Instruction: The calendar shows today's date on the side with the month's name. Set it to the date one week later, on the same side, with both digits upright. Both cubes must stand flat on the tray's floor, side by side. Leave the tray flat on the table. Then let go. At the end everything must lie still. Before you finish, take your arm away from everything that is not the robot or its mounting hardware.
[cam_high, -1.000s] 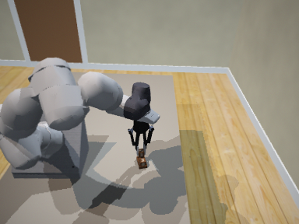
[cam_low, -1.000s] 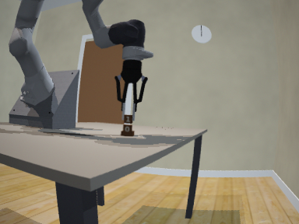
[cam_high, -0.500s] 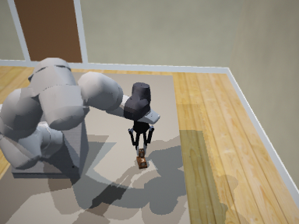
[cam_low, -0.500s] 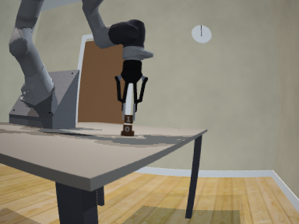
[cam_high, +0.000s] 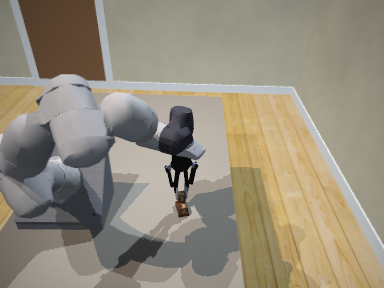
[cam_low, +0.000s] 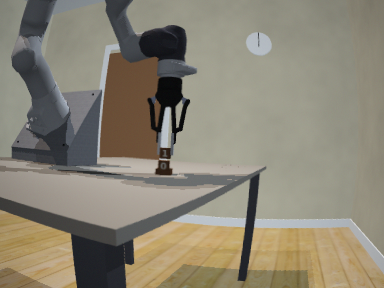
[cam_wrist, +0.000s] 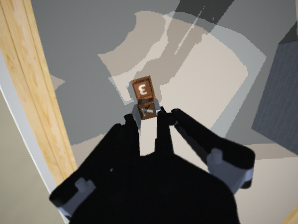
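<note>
Right now the brown tray is 80 mm below my hand and 20 mm to the right of it.
</note>
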